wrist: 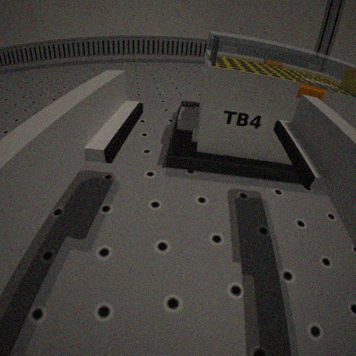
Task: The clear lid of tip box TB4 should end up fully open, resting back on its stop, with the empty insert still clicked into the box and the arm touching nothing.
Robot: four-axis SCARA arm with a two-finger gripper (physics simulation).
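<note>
Tip box TB4 is a pale box on a dark base, right of centre in the wrist view, its lettered face towards me. Its yellow insert with dark holes shows over the top edge, seen at a low angle. The clear lid shows as a see-through pane with a pale rim above and behind the insert; its exact angle and its stop cannot be made out. My gripper is shut as far as it goes, with a gap between its pads and nothing held. The right finger overlaps the box's right side in view; contact cannot be told.
A perforated deck lies below, with the two fingers' dark shadows on it. An orange tab shows at the box's upper right, and a yellow piece at the right edge. A ribbed rail curves along the back.
</note>
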